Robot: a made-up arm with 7 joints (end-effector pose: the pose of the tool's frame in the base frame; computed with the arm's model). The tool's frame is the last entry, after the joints. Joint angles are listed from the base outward.
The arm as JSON. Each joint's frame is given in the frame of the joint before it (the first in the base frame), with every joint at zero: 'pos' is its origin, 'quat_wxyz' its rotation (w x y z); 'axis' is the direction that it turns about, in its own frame. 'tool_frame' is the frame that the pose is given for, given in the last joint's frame.
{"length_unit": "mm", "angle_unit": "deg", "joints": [
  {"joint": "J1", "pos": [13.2, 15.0, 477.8], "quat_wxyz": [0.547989, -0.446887, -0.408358, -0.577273], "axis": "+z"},
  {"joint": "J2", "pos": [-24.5, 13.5, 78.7], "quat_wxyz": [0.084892, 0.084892, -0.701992, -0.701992], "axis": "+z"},
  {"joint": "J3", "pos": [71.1, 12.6, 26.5], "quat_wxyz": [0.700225, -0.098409, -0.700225, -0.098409], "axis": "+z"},
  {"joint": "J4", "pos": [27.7, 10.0, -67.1], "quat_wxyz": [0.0, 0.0, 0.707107, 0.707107], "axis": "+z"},
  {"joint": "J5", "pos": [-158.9, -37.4, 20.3], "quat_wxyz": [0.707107, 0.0, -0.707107, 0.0], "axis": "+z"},
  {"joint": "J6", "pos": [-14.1, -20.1, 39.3], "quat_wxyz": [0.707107, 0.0, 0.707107, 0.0], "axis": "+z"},
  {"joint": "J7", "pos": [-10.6, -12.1, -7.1], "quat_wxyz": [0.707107, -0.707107, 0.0, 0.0], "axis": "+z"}
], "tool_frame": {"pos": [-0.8, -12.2, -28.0], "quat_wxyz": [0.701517, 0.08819, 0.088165, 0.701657]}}
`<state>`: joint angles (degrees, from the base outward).
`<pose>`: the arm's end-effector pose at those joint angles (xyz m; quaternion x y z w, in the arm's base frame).
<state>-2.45 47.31 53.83 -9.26 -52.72 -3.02 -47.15</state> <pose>0.2409 0.3612 0.4894 0.3730 -0.1922 -0.7536 0.5059</pose>
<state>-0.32 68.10 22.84 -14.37 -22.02 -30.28 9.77</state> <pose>0.3130 0.2899 0.4781 0.5932 -0.0915 -0.6174 0.5084</pose>
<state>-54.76 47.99 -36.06 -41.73 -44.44 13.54 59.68</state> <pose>0.2545 0.0025 0.5139 0.2469 -0.2724 -0.7071 0.6040</pose>
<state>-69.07 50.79 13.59 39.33 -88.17 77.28 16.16</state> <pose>0.2954 0.2501 0.5763 -0.4028 -0.1020 -0.7135 0.5642</pose>
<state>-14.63 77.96 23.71 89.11 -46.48 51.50 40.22</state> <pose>0.0606 0.3903 0.4210 -0.3175 0.3850 0.2641 0.8254</pose>
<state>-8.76 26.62 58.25 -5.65 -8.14 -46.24 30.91</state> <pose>0.1971 0.4094 0.4091 0.6211 -0.2598 -0.0592 0.7371</pose>
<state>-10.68 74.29 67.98 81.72 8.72 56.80 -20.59</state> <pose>0.0312 0.4018 0.3960 -0.4425 0.1882 -0.0887 0.8723</pose>
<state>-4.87 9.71 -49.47 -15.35 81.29 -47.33 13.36</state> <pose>0.2572 -0.0140 0.2958 0.6536 -0.2726 -0.7061 0.0004</pose>
